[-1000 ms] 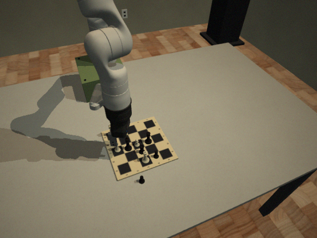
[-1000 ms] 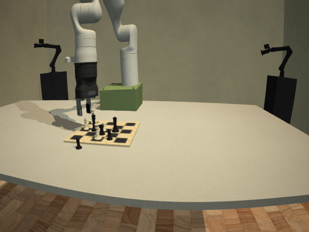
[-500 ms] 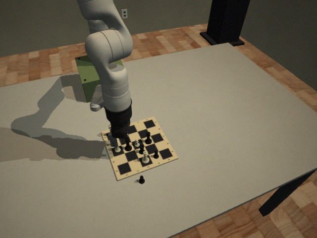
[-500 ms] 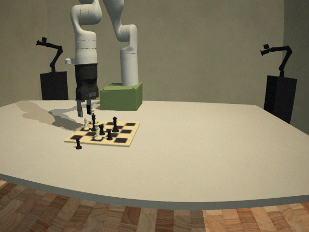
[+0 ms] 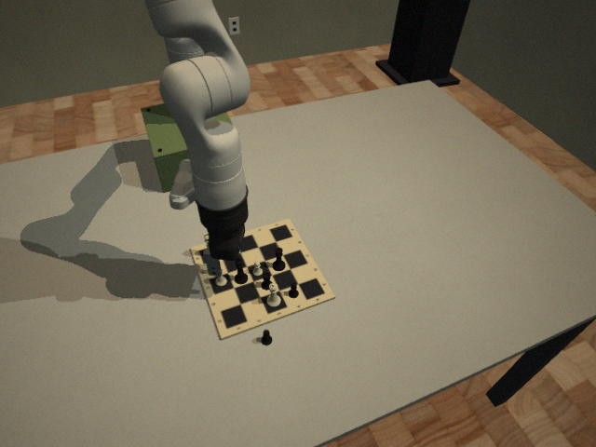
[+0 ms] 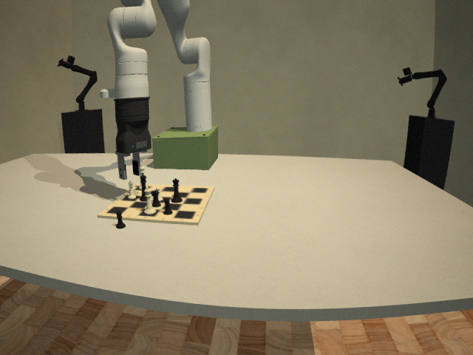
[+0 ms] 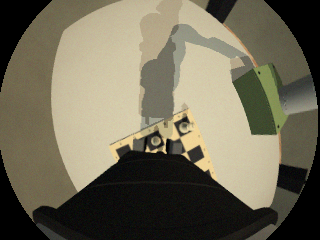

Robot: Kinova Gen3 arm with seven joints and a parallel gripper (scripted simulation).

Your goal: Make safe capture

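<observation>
Right now the tall black piece is 40 mm to the left of my hand, 40 mm below it and 10 mm ahead of it. Also, from my hand: chessboard 80 mm to the left, 70 mm below; white pawn 70 mm to the left, 60 mm below; tall white piece 70 mm behind, 40 mm below.
</observation>
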